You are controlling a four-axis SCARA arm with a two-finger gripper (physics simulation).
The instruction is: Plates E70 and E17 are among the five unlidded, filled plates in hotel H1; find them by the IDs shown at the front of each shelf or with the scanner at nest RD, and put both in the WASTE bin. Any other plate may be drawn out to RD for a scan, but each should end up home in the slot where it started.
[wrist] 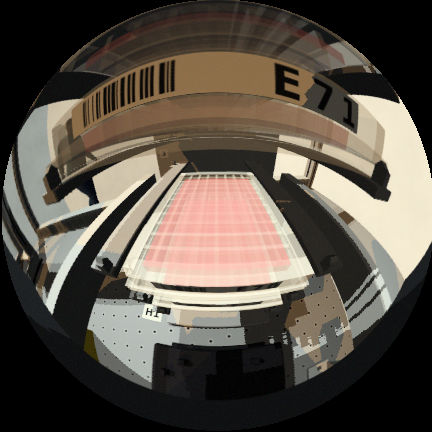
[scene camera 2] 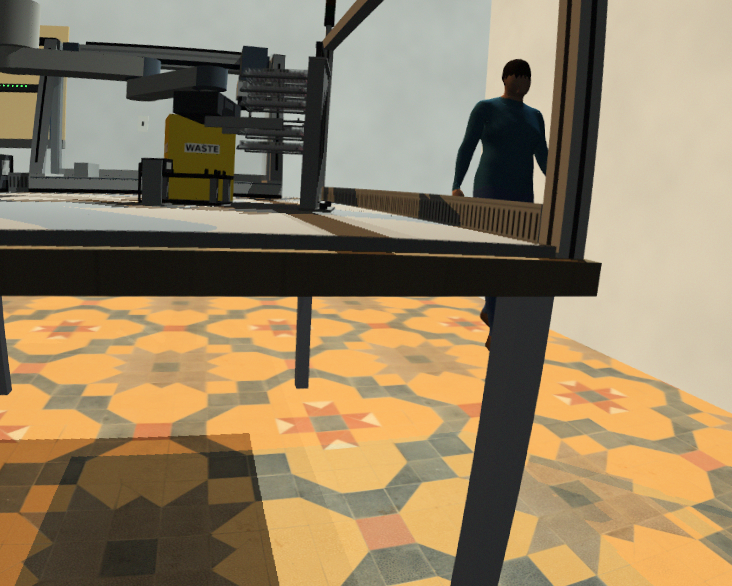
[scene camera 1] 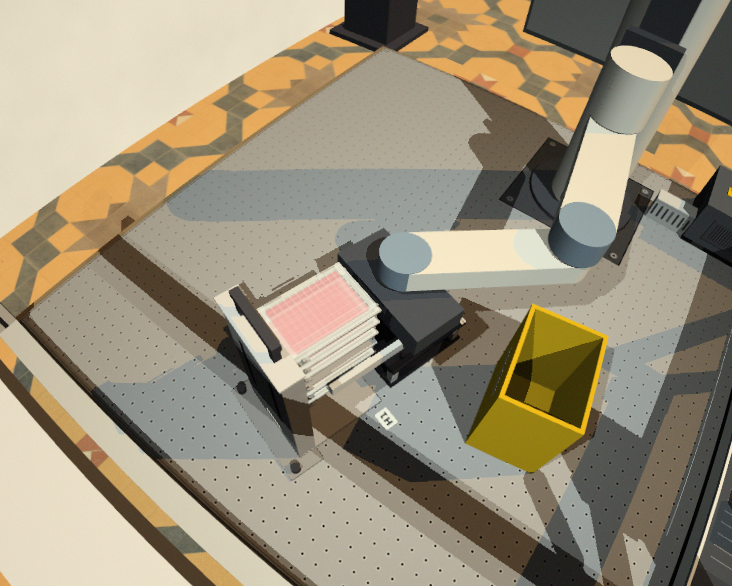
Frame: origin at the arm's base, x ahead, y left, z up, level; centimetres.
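Seen in the pictures: gripper, fingertip midpoint: (wrist: 217,180) (scene camera 2: 287,128).
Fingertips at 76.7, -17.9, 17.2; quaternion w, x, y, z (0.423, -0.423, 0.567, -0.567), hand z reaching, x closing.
A point is followed by its place in that frame, as x, y, z.
Hotel H1 (scene camera 1: 286,375) @(84.0, -13.5, 29.9) (scene camera 2: 314,122) @(80.4, -26.2, 17.7) holds a stack of plates; the top one (scene camera 1: 323,308) @(73.8, -16.6, 27.6) shows pink wells. In the wrist view, plate E71 (wrist: 215,75) fills the upper part, its label facing the camera. The pink-filled plate E70 (wrist: 215,230) @(71.2, -16.2, 16.8) sits on the shelf below it; its label is hidden. My gripper (wrist: 217,180) @(76.7, -17.9, 17.2) (scene camera 2: 259,125) is open, its fingers reaching into the hotel on both sides of this plate, at its level. One finger is hidden in scene camera 1. E17's label does not show. The yellow WASTE bin (scene camera 1: 531,415) @(66.8, 11.4, 20.3) (scene camera 2: 200,171) @(59.5, 5.1, 8.2) stands apart from the hotel.
The dark nest RD (wrist: 180,370) @(63.8, -10.7, 7.3) lies in front of the hotel, under the gripper body. The H1 label (scene camera 1: 385,418) @(71.8, -6.3, 1.3) (wrist: 152,312) @(71.7, -6.3, 1.3) is on the perforated table top. Another plate's rim shows beneath the plate between my fingers. A person (scene camera 2: 509,146) stands beyond the table.
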